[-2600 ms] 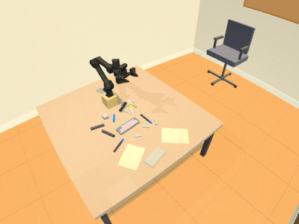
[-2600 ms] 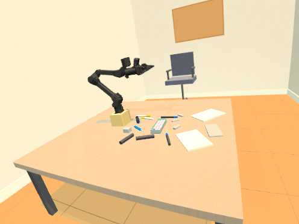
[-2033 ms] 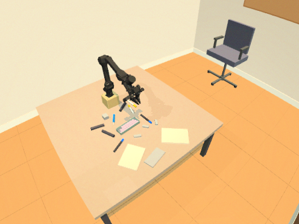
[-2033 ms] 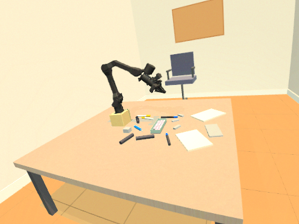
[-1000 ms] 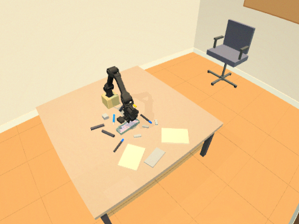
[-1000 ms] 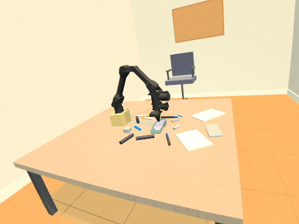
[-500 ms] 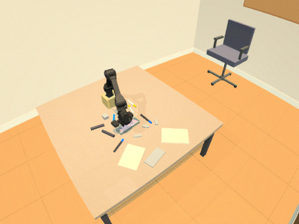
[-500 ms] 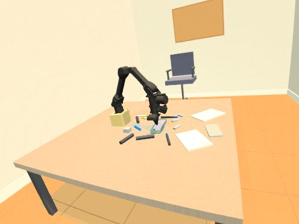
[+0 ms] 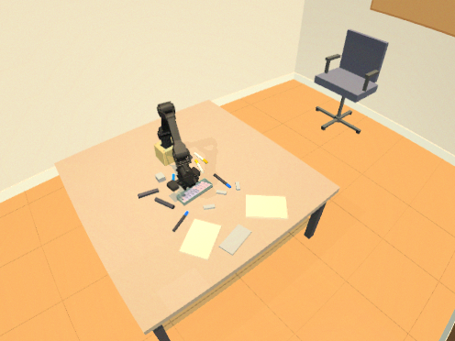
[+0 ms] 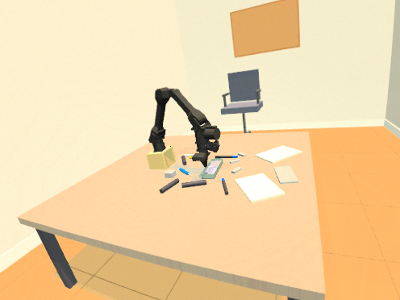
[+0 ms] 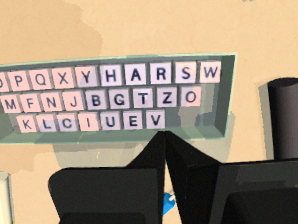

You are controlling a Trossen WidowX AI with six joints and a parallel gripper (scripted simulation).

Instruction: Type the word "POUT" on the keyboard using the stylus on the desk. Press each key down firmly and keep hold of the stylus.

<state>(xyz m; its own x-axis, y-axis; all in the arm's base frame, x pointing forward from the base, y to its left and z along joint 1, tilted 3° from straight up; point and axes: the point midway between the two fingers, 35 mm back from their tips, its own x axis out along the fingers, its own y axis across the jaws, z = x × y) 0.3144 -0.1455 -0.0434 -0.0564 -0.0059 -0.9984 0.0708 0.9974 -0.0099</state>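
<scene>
Now: gripper tip 110 mm past the blue stylus, 30 mm above it and 10 mm to the right of it. The rest, counted from my gripper tip: grey pad (390 mm ahead, 40 mm to the right, 40 mm below); then grey block (200 mm behind, 30 mm below, 10 mm to the right).
</scene>
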